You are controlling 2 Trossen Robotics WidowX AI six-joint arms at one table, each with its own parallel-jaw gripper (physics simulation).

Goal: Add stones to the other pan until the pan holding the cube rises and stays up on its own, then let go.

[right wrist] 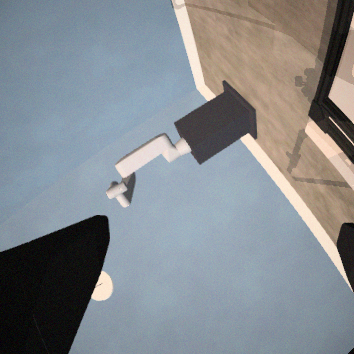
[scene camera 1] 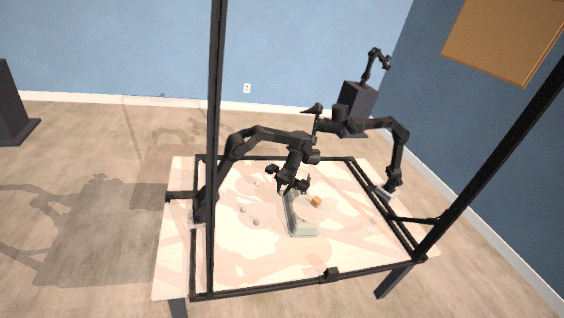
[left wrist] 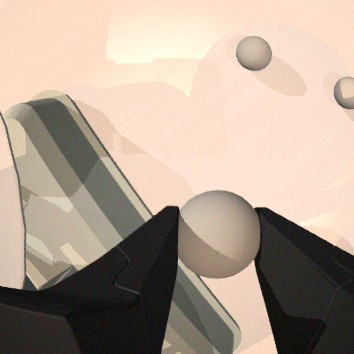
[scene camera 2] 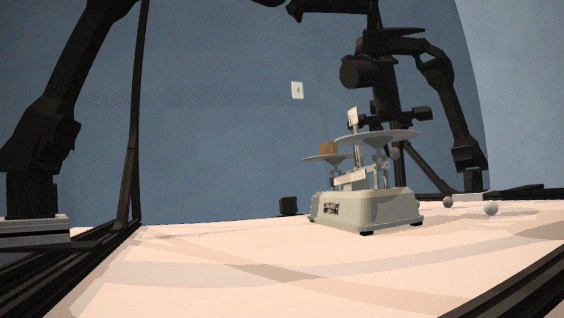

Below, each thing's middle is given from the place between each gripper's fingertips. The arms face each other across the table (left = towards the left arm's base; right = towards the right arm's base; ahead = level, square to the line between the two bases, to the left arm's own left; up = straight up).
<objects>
The grey balance scale (scene camera 2: 357, 207) lies 24 cm behind my right hand, 1 cm to the left of it and 23 cm below it.
My left gripper is now 110 mm to the left of the grey balance scale, 20 mm above it and 10 mm past it.
</objects>
